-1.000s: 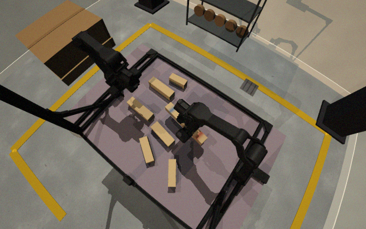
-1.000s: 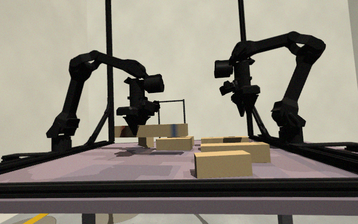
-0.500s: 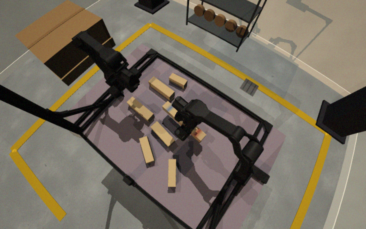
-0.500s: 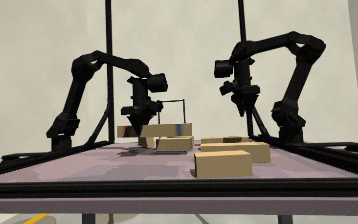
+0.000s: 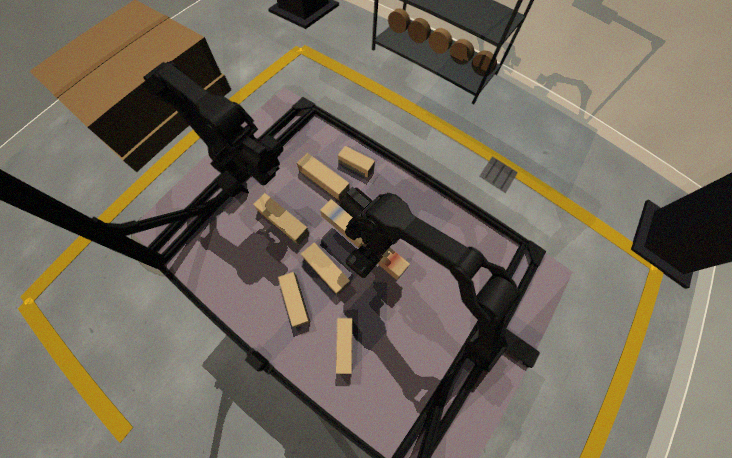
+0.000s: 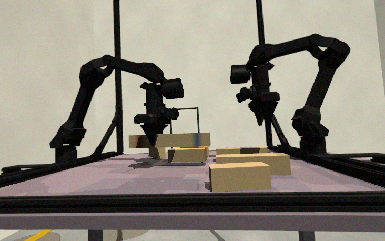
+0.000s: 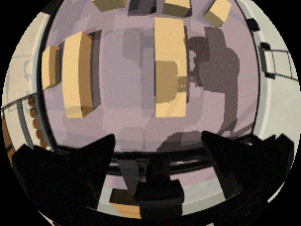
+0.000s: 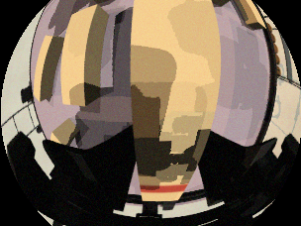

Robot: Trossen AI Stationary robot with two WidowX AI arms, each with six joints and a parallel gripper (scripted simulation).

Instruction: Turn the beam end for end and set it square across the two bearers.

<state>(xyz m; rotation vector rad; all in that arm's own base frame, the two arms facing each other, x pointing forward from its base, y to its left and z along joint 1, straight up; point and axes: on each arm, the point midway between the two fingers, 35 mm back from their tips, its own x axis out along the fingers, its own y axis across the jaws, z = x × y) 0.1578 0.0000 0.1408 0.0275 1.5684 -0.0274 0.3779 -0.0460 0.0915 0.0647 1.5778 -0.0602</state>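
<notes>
The beam is 50 mm to the left of my right hand and 20 mm below it.
</notes>
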